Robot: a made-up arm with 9 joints.
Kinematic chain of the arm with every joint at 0, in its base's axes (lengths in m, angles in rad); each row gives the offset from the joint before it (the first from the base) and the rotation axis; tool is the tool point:
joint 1: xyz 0 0 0.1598 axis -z
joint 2: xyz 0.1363 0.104 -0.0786 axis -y
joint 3: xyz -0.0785 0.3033 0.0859 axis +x
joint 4: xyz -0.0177 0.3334 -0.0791 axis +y
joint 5: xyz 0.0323 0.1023 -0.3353 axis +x
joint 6: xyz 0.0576 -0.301 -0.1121 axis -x
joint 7: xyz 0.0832 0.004 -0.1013 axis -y
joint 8: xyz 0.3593 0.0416 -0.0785 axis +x
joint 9: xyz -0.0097 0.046 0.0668 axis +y
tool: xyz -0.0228 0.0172 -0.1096
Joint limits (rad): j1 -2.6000..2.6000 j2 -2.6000..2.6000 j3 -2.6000..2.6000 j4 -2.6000..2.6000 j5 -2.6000..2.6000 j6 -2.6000..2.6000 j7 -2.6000..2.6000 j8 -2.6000..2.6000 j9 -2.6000..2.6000
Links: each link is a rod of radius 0.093 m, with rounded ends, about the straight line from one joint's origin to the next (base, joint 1, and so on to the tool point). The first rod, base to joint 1, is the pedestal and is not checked.
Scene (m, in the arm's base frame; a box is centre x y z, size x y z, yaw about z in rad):
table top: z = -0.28
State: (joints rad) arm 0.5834 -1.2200 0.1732 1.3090 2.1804 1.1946 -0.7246 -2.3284 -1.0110
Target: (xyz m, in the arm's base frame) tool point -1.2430 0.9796 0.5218
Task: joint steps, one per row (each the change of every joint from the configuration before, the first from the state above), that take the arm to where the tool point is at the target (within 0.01 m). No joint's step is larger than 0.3 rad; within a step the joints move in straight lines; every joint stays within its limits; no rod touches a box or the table.
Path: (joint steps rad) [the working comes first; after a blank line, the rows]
Joints at the target: -0.2495 -1.1358 -0.1495 1.2484 1.9893 1.2962 -0.7649 -2.3215 -1.0811
Straight joint move there: clear.

1: -0.2776 0.0281 -0.1076 -0.0202 -0.0637 0.0339 -0.0134 0.0023 -0.0234
2: -0.2777 0.0280 -0.1075 -0.0202 -0.0637 0.0339 -0.0135 0.0023 -0.0234
3: -0.2776 0.0281 -0.1076 -0.0202 -0.0637 0.0338 -0.0134 0.0023 -0.0233

